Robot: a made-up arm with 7 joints.
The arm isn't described. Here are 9 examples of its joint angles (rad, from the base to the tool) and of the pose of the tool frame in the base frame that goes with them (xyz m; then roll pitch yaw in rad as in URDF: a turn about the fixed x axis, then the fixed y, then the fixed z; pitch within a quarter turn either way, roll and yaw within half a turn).
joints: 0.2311 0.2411 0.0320 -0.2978 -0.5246 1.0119 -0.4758
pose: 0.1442 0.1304 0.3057 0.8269 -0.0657 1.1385
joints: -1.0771 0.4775 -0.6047 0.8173 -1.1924 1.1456 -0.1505
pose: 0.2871 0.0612 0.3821 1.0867 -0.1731 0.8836
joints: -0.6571 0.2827 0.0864 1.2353 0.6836 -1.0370 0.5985
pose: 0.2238 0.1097 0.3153 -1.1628 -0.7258 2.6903
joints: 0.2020 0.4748 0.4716 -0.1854 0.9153 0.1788 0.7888
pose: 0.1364 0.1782 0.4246 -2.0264 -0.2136 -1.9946
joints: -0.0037 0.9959 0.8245 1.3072 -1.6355 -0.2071 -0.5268
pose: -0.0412 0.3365 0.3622 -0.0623 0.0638 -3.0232
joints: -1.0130 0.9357 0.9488 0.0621 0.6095 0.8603 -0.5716
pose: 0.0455 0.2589 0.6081 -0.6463 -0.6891 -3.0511
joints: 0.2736 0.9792 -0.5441 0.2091 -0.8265 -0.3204 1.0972
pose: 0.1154 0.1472 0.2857 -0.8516 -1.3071 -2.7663
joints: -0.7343 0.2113 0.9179 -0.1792 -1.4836 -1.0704 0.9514
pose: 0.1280 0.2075 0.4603 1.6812 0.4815 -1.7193
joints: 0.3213 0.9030 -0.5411 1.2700 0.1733 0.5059 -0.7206
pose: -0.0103 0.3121 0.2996 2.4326 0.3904 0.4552
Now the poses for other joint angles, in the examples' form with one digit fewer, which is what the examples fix.
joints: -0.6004 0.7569 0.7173 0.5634 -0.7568 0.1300 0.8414
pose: 0.156 0.268 0.461 0.123 -0.381 -2.844
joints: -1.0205 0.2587 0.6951 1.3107 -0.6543 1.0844 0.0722
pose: 0.209 0.114 0.285 1.331 0.213 1.672
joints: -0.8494 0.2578 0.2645 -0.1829 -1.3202 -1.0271 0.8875
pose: 0.208 0.123 0.523 1.275 0.949 -2.445
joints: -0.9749 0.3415 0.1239 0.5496 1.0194 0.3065 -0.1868
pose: 0.288 0.106 0.506 -2.270 -1.065 -2.281
